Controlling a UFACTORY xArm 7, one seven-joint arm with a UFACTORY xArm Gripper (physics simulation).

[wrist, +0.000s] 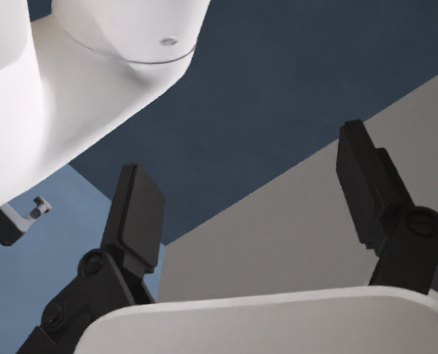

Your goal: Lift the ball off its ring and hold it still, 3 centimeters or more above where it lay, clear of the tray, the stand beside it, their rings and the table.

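Places are measured from the arm's base along level axes (x right, y back, z down), in millimetres.
Pixels of known places: gripper, between the fingertips: (240,163).
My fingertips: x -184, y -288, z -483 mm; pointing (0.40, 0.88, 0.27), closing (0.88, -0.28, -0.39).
Behind a point stands the place of what it marks.
My gripper (240,163) {y -288, x -184, z -483 mm} is open, with its two black fingers wide apart and no object between them. The ball, its ring, the tray and the stand do not show in the wrist view, so I cannot tell where the gripper is relative to them.
A large white arm link (100,95) {y -252, x -217, z -423 mm} fills the upper left. A small grey and black bracket-like part (20,225) shows at the left edge. Behind the fingers are flat dark blue, light blue and grey surfaces; which of them are walls or floor I cannot tell.
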